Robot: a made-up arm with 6 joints. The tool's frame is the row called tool.
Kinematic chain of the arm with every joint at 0, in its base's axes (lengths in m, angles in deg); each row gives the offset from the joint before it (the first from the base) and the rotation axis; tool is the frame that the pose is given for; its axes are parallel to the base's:
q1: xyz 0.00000 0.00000 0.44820 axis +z
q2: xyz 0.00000 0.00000 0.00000 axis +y
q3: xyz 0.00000 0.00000 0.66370 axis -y
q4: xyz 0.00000 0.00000 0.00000 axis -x
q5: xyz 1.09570 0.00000 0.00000 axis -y
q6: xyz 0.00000 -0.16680 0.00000 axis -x
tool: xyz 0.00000 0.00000 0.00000
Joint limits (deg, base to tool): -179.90..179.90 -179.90..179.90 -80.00..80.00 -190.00..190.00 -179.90..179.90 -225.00..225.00
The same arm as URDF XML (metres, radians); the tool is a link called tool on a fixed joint. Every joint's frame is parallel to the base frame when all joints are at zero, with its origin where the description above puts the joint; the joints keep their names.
<robot name="arm">
<joint name="q1" type="revolute"><parent link="base"/><child link="link1"/><origin xyz="0.0000 0.0000 0.4482"/><axis xyz="0 0 1"/><limit lower="-3.1398" upper="3.1398"/></joint>
<joint name="q2" type="revolute"><parent link="link1"/><child link="link2"/><origin xyz="0.0000 0.0000 0.0000"/><axis xyz="0 1 0"/><limit lower="-3.1398" upper="3.1398"/></joint>
<joint name="q3" type="revolute"><parent link="link2"/><child link="link3"/><origin xyz="0.0000 0.0000 0.6637"/><axis xyz="0 -1 0"/><limit lower="-1.3963" upper="1.3963"/></joint>
<joint name="q4" type="revolute"><parent link="link3"/><child link="link4"/><origin xyz="0.0000 0.0000 0.0000"/><axis xyz="-1 0 0"/><limit lower="-3.3161" upper="3.3161"/></joint>
<joint name="q5" type="revolute"><parent link="link4"/><child link="link5"/><origin xyz="1.0957 0.0000 0.0000"/><axis xyz="0 -1 0"/><limit lower="-3.1398" upper="3.1398"/></joint>
<joint name="q6" type="revolute"><parent link="link5"/><child link="link6"/><origin xyz="0.0000 -0.1668 0.0000"/><axis xyz="-1 0 0"/><limit lower="-3.9270" upper="3.9270"/></joint>
<joint name="tool_joint" type="fixed"><parent link="link6"/><child link="tool"/><origin xyz="0.0000 0.0000 0.0000"/></joint>
<link name="base"/>
<link name="link1"/>
<link name="link2"/>
<link name="link3"/>
<link name="link4"/>
<link name="link5"/>
<link name="link6"/>
<link name="tool"/>
</robot>

